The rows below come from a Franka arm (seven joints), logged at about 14 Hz.
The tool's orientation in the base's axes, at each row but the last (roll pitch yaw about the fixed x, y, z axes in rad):
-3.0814, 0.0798, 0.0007
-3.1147, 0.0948, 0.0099
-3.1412, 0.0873, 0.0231
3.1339, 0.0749, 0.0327
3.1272, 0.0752, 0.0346
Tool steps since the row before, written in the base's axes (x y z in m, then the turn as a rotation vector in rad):
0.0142, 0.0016, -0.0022, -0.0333, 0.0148, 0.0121
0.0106, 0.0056, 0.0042, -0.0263, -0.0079, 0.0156
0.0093, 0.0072, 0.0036, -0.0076, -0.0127, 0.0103
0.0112, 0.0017, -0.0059, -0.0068, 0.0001, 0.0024
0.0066, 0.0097, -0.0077, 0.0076, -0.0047, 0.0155
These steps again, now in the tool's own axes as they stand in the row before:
0.0143, -0.0015, 0.0012, -0.0341, -0.0154, -0.0085
0.0102, -0.0056, -0.0050, -0.0277, 0.0073, -0.0132
0.0091, -0.0070, -0.0044, -0.0088, 0.0125, -0.0096
0.0117, -0.0014, 0.0050, -0.0070, -0.0003, -0.0019
0.0075, -0.0096, 0.0070, 0.0062, 0.0052, -0.0159

